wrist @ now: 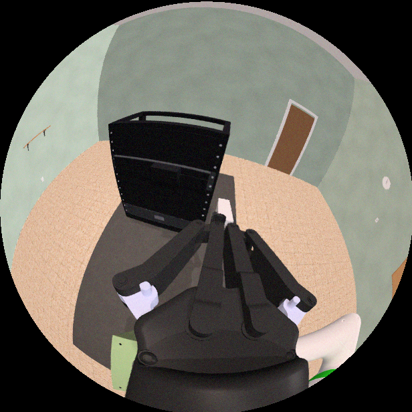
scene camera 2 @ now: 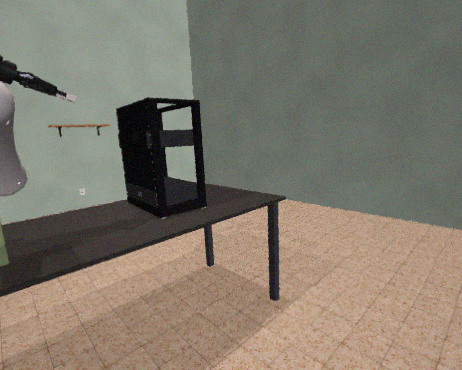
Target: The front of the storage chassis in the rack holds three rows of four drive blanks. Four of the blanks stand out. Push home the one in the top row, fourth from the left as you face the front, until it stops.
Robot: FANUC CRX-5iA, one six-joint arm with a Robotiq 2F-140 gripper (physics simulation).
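Places are measured from the arm's base along level axes (x back, y right, z up), in centimetres.
Where they show: gripper, fingertip midpoint: (scene camera 2: pixel 75 99).
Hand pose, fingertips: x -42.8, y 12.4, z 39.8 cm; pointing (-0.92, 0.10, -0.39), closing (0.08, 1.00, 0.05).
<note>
After its pixels a point has its place.
The black rack (scene camera 2: pixel 200 165) {x -100.5, y 18.1, z 6.5 cm} (wrist: pixel 218 150) stands upright on the table. The storage chassis (scene camera 2: pixel 178 138) {x -90.0, y 14.0, z 22.2 cm} shows as a dark grey box in the rack's upper half in the scene view. In the wrist view its front is very dark; the single drive blanks, including the fourth in the top row, cannot be told apart. My gripper (scene camera 2: pixel 71 98) {x -42.8, y 12.4, z 39.8 cm} (wrist: pixel 221 207) is shut and empty, its pale fingertips together. In the scene view it is left of the rack and slightly above its top, tilted downward. In the wrist view the tips show beside the rack's lower right edge, apart from it.
The dark table (scene camera 2: pixel 100 240) {x -42.1, y 18.8, z -18.9 cm} (wrist: pixel 100 300) carries the rack near its far end. A dark panel with a label (wrist: pixel 159 218) sits at the rack's bottom. A green block (wrist: pixel 122 360) is at the lower left. A wall shelf (scene camera 2: pixel 79 125) (wrist: pixel 36 137) hangs behind.
</note>
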